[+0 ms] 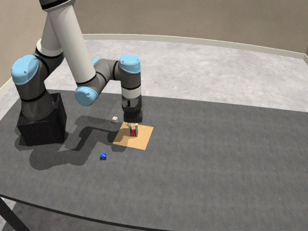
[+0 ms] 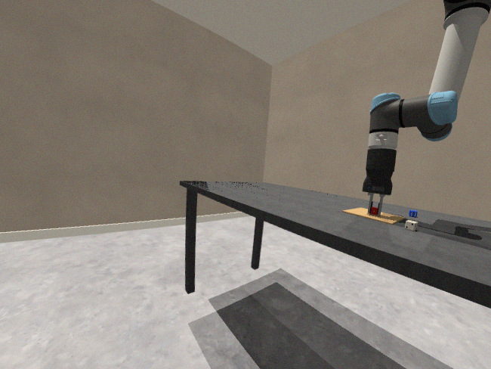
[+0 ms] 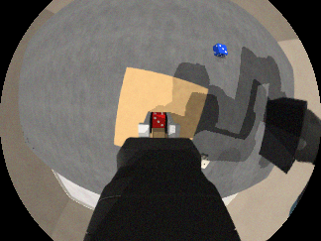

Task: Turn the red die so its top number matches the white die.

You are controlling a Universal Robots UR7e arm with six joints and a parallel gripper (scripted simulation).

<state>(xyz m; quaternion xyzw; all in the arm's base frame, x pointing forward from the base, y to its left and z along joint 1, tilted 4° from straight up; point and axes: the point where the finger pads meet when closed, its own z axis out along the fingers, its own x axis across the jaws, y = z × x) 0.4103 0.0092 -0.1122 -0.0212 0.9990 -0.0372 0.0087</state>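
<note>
Right now the red die is 10 mm below my hand. The rest, counted from my hand: blue die: 140 mm to the right, 100 mm behind, 10 mm below; white die: 100 mm behind, 90 mm to the left, 10 mm below; tan mat: 20 mm below.
</note>
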